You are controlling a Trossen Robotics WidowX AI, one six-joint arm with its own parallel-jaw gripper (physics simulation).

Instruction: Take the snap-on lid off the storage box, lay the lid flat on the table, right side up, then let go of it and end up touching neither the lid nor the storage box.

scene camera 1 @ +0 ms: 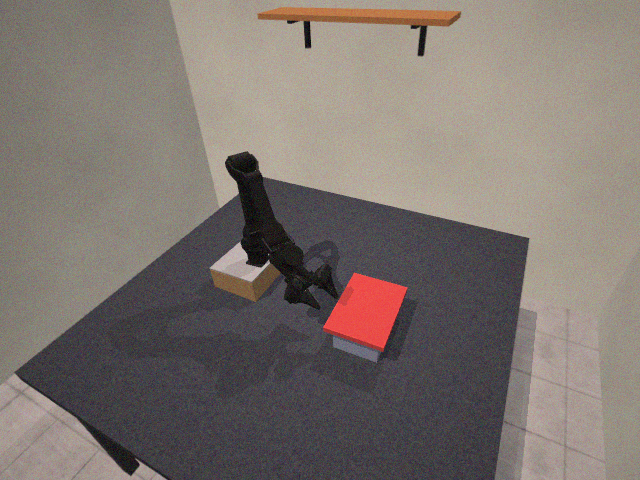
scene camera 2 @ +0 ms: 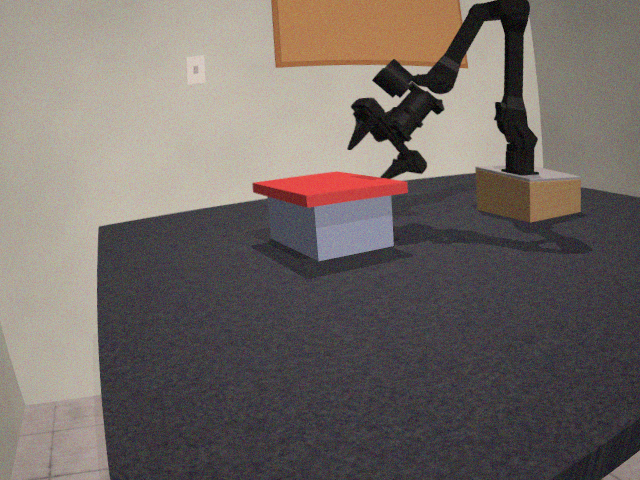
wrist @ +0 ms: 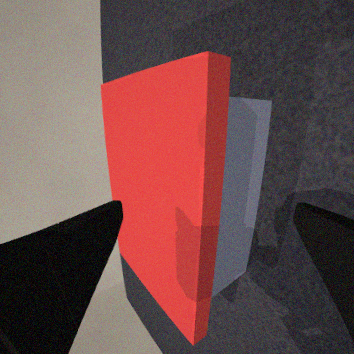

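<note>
The red lid (scene camera 1: 368,310) (scene camera 2: 330,187) (wrist: 160,175) lies flat on top of the blue-grey storage box (scene camera 1: 356,347) (scene camera 2: 354,229) (wrist: 240,185) and overhangs its sides. The box stands upright on the dark table. My gripper (scene camera 1: 328,303) (scene camera 2: 366,163) (wrist: 208,210) is open and empty, tilted, beside the lid's edge on the arm's side. In the second scene view one fingertip is higher than the lid's top and the other is near the height of its edge. In the wrist view the lid's near edge shows between the two fingers. The contents of the box are hidden.
The arm stands on a wooden block (scene camera 1: 235,285) (scene camera 2: 504,196) with a pale top, at the back of the table (scene camera 1: 258,403) (scene camera 2: 361,361). A wooden shelf (scene camera 1: 359,16) is on the wall, high above the table. A shadow of the arm falls across the table.
</note>
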